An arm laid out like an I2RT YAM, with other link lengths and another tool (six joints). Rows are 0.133 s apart.
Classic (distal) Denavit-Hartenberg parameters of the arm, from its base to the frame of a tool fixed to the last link. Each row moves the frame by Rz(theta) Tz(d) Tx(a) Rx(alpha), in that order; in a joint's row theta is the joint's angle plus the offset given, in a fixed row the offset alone. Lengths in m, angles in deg.
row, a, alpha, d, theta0
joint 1, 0.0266, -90, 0.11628, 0
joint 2, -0.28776, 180, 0, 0
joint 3, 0.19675, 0, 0, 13.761
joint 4, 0.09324, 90, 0.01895, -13.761
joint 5, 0, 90, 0.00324, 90
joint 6, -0.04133, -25.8, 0.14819, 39.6
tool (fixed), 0, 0, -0.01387, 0
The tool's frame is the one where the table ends.
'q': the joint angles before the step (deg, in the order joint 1, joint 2, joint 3, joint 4, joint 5, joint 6). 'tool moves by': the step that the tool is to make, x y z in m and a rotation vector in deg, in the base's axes. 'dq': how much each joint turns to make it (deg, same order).
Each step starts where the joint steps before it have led.
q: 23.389 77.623 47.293 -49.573 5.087 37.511
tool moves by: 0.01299 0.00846 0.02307 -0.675 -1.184 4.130
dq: 0.078 1.236 7.355 -4.917 0.319 -4.202
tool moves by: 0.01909 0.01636 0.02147 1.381 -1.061 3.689
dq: 0.327 3.074 7.958 -3.105 -1.531 -3.119
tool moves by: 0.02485 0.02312 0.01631 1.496 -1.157 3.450
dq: 1.217 4.947 8.202 -1.475 -1.397 -1.957
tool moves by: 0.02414 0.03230 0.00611 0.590 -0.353 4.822
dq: 2.612 6.618 8.129 -0.862 -0.938 -2.037
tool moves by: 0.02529 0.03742 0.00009 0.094 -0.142 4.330
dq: 2.978 7.899 9.334 -1.234 -0.376 -1.299
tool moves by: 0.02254 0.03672 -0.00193 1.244 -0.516 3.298
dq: 2.381 7.109 8.631 -0.421 -1.011 -0.661
